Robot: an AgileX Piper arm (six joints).
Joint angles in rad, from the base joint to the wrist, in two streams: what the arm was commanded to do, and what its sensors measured. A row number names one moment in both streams.
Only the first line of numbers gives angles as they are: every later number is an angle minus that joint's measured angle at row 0.
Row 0, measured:
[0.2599, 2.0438, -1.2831, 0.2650, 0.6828, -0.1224]
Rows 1 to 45, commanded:
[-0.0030, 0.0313, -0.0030, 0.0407, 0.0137, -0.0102]
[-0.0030, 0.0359, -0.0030, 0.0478, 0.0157, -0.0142]
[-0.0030, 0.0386, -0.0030, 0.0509, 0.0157, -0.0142]
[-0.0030, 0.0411, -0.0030, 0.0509, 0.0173, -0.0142]
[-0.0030, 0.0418, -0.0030, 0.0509, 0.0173, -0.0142]
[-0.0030, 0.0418, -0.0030, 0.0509, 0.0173, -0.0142]
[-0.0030, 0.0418, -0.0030, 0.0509, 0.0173, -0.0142]
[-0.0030, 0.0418, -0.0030, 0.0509, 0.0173, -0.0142]
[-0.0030, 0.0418, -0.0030, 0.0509, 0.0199, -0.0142]
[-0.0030, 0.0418, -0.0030, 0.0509, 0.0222, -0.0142]
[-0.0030, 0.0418, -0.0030, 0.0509, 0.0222, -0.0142]
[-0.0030, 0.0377, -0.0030, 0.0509, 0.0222, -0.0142]
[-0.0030, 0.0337, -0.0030, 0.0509, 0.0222, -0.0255]
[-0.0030, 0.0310, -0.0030, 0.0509, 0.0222, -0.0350]
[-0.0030, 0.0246, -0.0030, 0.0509, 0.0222, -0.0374]
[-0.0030, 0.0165, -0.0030, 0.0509, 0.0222, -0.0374]
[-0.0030, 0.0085, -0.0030, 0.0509, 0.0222, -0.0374]
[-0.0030, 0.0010, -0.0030, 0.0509, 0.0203, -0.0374]
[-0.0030, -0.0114, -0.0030, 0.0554, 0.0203, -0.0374]
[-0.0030, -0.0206, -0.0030, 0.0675, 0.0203, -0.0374]
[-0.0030, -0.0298, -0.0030, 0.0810, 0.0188, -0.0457]
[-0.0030, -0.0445, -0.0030, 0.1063, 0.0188, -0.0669]
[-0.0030, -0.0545, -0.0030, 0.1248, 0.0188, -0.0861]
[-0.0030, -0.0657, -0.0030, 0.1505, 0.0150, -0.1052]
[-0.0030, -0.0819, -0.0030, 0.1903, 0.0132, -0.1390]
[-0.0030, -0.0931, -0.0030, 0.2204, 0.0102, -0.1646]
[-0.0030, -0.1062, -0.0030, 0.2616, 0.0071, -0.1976]
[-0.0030, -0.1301, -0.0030, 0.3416, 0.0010, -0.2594]
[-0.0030, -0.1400, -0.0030, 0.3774, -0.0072, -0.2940]
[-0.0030, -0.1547, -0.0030, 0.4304, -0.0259, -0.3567]
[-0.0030, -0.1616, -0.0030, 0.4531, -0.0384, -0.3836]
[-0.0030, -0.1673, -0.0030, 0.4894, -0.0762, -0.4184]
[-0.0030, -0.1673, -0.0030, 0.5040, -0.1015, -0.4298]
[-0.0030, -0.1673, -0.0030, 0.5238, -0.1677, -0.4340]
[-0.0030, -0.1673, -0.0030, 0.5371, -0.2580, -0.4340]
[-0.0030, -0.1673, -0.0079, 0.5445, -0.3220, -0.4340]
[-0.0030, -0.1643, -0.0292, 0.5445, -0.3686, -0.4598]
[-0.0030, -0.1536, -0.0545, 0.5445, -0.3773, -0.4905]
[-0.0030, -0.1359, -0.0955, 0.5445, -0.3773, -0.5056]
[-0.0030, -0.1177, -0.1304, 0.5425, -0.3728, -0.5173]
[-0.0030, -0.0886, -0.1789, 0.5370, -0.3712, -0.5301]
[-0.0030, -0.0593, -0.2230, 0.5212, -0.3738, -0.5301]
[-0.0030, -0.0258, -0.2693, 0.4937, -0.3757, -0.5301]
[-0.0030, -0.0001, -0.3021, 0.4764, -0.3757, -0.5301]
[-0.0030, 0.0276, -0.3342, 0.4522, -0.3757, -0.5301]
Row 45, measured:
[0.0000, -0.0539, -0.2276, 0.5176, -0.3617, -0.5150]
